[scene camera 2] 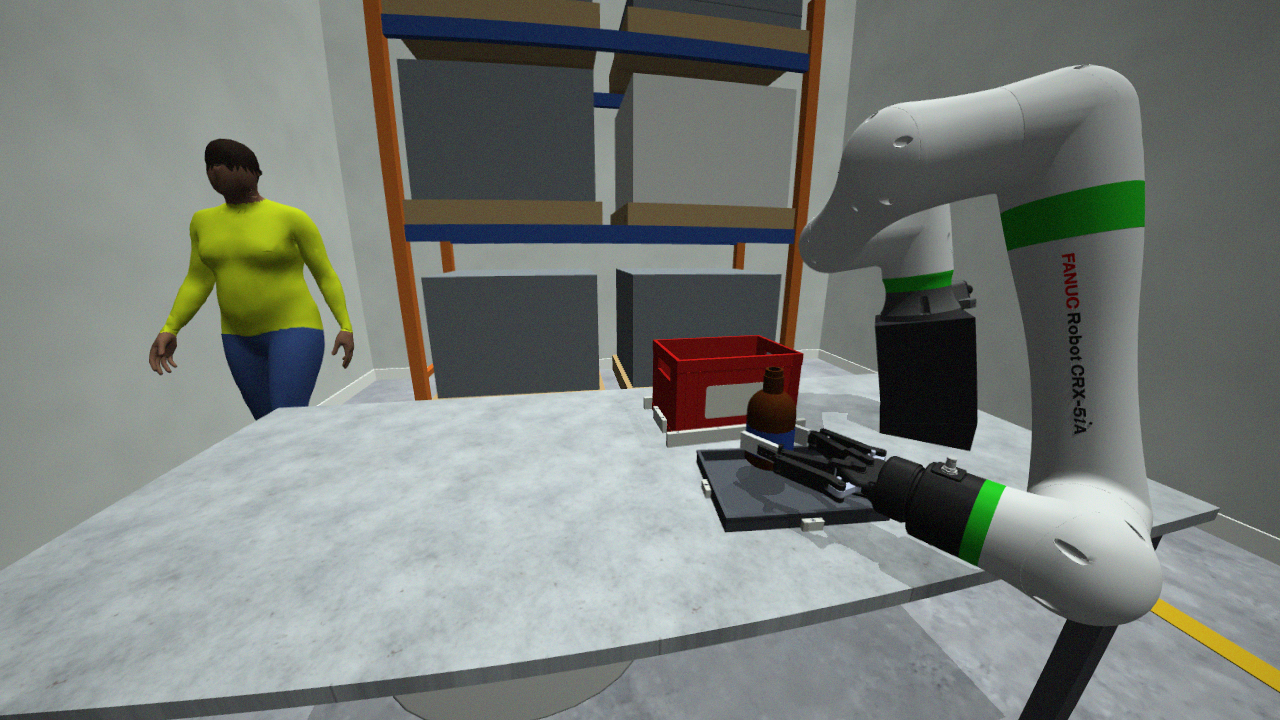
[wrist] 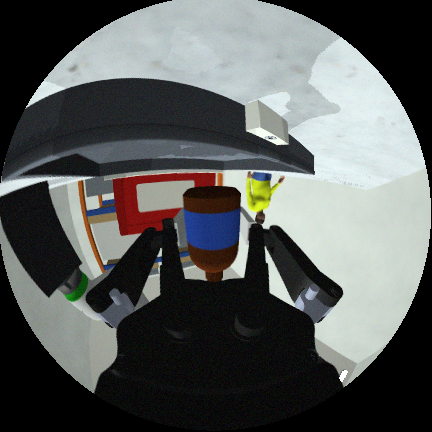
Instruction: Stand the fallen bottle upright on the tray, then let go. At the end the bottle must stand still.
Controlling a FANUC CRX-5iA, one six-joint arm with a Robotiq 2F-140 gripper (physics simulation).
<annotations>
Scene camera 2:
my gripper: 758, 431
red crate: 698, 383
dark tray: 746, 498
brown bottle: 771, 412
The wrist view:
my gripper: 211, 214
dark tray: 118, 125
</annotations>
